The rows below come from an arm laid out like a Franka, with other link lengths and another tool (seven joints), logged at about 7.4 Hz.
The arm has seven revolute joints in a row. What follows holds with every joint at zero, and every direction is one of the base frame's. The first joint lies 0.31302 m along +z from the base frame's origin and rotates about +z. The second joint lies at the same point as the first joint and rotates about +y. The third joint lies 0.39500 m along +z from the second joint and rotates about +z. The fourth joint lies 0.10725 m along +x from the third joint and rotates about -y. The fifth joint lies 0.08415 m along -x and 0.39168 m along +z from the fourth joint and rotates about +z. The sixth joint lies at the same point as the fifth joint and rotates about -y. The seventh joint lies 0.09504 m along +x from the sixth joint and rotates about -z. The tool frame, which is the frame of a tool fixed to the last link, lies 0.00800 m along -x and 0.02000 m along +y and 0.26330 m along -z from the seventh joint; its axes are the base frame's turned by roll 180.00, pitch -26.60 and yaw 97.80 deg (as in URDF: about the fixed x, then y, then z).
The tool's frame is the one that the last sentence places.
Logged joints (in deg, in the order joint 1, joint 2, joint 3, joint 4, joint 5, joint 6, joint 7), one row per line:
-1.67 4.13 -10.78 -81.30 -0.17 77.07 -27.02
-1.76 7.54 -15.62 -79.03 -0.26 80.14 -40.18
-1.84 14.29 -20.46 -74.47 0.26 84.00 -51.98
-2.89 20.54 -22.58 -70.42 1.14 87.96 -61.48
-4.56 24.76 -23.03 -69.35 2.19 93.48 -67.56
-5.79 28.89 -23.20 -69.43 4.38 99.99 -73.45
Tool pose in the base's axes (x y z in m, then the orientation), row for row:
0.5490 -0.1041 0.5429 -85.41 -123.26 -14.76
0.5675 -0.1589 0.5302 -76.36 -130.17 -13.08
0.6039 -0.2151 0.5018 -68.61 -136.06 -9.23
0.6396 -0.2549 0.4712 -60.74 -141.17 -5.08
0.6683 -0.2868 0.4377 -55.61 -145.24 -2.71
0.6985 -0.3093 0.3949 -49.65 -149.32 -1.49
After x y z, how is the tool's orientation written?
As a rotation vector, in degrees.
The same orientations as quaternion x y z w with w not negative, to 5 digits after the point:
-0.54837 -0.79138 -0.09477 0.25305
-0.48856 -0.83284 -0.08369 0.24632
-0.43670 -0.86602 -0.05875 0.23634
-0.38471 -0.89413 -0.03218 0.22694
-0.34941 -0.91256 -0.01703 0.21179
-0.30937 -0.93042 -0.00928 0.19624

